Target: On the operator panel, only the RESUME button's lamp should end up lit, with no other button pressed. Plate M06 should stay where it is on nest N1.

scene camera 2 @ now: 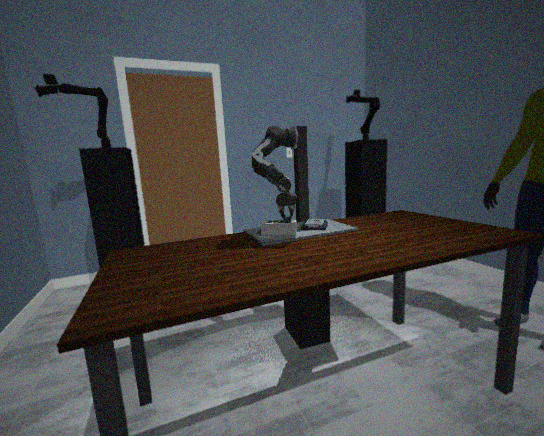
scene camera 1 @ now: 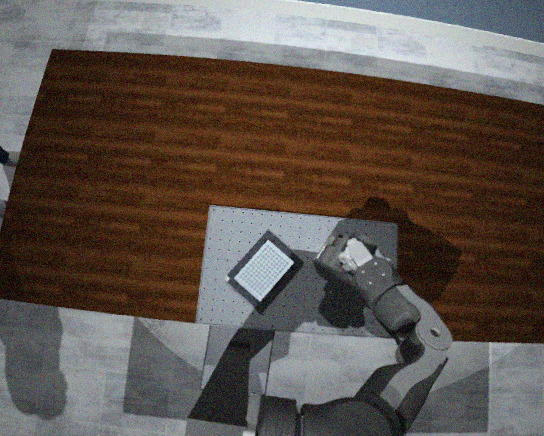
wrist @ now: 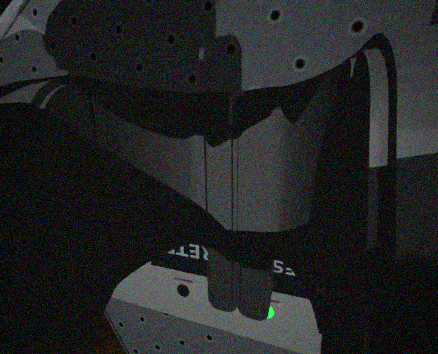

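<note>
The operator panel (scene camera 1: 322,250) (scene camera 2: 279,230) (wrist: 165,285) is a pale box, mostly covered by the hand in scene camera 1. In the wrist view, part of the RETRY label (wrist: 192,251) and part of the RESUME label (wrist: 283,268) show. The RESUME lamp (wrist: 270,313) glows green, partly behind a finger; the RETRY lamp (wrist: 183,290) is dark. The buttons and the CALL and SKIP lamps are hidden. My gripper (scene camera 2: 286,219) (wrist: 247,201) is shut and empty, low at the panel; contact cannot be seen. Plate M06 (scene camera 1: 264,270) (scene camera 2: 316,223) lies in the dark-framed nest N1 (scene camera 1: 298,261).
Panel and nest stand on a perforated grey board (scene camera 1: 220,240) (scene camera 2: 345,228) at the edge of the brown table (scene camera 1: 150,175) (scene camera 2: 225,270). Nest N1 is left of the hand in scene camera 1. A person (scene camera 2: 532,150) stands at the right in scene camera 2.
</note>
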